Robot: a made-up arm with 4 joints. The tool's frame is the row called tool. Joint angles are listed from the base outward. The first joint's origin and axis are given. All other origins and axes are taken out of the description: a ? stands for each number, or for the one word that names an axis. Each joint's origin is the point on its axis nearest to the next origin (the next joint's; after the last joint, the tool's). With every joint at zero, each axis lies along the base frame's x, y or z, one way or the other. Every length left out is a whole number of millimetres.
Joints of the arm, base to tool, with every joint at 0 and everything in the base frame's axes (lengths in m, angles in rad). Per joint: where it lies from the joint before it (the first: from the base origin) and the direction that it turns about. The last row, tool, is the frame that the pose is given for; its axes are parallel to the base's.
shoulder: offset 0 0 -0.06 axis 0 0 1
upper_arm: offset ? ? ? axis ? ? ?
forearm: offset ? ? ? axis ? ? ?
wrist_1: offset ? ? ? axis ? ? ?
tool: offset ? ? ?
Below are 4 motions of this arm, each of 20 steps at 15 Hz.
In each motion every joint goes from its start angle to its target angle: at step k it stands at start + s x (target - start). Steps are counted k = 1, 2, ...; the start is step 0. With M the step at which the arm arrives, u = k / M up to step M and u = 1 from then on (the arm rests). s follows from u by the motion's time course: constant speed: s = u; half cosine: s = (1 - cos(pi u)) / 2; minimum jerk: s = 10 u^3 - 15 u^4 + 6 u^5.
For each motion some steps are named. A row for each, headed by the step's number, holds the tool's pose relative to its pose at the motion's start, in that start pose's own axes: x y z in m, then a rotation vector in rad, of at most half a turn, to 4 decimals.
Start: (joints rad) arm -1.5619 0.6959 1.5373 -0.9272
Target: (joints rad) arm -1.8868 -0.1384 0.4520 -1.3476
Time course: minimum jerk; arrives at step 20
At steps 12, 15, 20:
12: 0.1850 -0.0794 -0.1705 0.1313 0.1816 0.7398
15: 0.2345 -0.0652 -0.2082 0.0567 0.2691 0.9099
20: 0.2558 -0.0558 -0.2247 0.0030 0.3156 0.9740

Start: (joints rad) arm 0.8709 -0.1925 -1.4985 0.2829
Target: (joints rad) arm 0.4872 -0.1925 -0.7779 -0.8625
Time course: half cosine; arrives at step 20
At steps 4, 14, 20:
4: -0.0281 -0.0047 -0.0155 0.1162 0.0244 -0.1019
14: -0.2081 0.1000 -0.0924 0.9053 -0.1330 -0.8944
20: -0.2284 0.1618 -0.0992 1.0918 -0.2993 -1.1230

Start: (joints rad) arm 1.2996 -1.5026 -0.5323 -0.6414
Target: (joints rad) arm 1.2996 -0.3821 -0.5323 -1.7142
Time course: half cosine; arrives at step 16
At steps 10, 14, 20:
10: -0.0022 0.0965 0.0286 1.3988 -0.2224 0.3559
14: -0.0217 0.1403 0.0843 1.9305 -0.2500 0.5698
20: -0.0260 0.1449 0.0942 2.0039 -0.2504 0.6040

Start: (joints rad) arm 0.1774 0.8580 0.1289 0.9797
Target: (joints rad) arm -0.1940 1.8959 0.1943 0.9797
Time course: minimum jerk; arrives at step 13
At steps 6, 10, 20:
6: -0.0625 -0.0626 -0.0469 0.4592 0.0427 -0.1212
10: -0.1514 -0.0831 -0.1394 0.9840 0.0085 -0.2348
20: -0.1671 -0.0797 -0.1580 1.0741 -0.0069 -0.2499

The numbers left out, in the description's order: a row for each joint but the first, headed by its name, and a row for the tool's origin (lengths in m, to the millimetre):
upper_arm: xyz -0.126 -0.302 0, axis 1 0 0
forearm: xyz 0 0.39 0.047, axis 0 0 -1
wrist_1: xyz 0.01 -0.198 0, axis -1 0 0
tool: xyz 0 -0.122 0.029

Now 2 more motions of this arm.
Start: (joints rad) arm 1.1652 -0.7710 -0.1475 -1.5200
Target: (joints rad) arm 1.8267 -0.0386 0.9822 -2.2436
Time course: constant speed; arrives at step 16
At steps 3, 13, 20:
3: -0.0195 0.0114 -0.0134 0.2692 -0.1154 0.0880
13: -0.0859 0.0878 -0.0308 1.2061 -0.3939 0.1609
20: -0.1046 0.1236 -0.0114 1.4563 -0.4781 0.1064

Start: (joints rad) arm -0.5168 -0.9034 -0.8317 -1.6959
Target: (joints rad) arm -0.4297 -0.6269 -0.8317 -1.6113
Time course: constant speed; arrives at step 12
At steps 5, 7, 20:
5: 0.0104 0.0315 -0.0003 0.0223 0.0350 0.1003
7: 0.0135 0.0442 -0.0002 0.0318 0.0489 0.1401
20: 0.0189 0.0763 0.0007 0.0573 0.0830 0.2388

